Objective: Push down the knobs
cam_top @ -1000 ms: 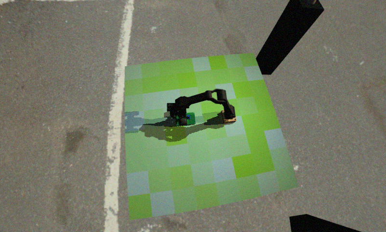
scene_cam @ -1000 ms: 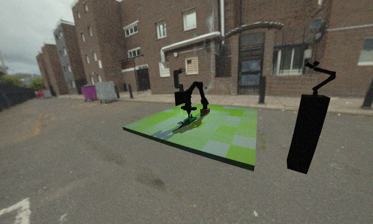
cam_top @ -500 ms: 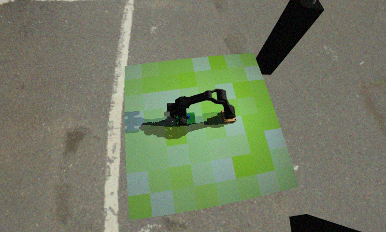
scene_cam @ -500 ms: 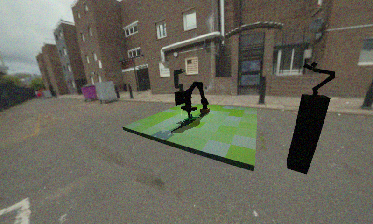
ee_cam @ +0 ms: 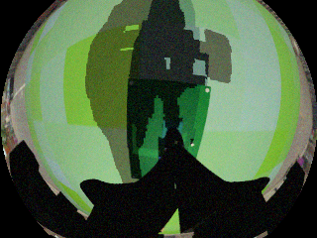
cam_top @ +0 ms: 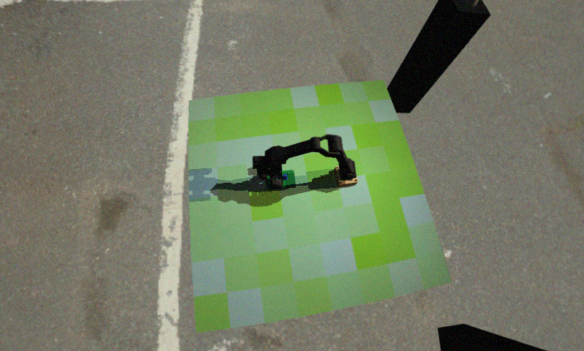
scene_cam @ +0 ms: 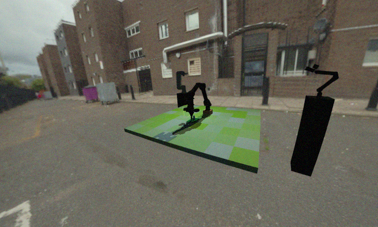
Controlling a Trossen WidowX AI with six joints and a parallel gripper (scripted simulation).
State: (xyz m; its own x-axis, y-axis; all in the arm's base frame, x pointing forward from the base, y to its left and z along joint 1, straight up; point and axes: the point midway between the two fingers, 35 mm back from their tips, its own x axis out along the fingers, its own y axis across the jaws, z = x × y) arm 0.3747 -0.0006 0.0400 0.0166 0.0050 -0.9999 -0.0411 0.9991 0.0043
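Right now the round dark knob is 10 mm below my gripper tip. Also, from my gripper tip: blue knob: 50 mm behind, 10 mm below.
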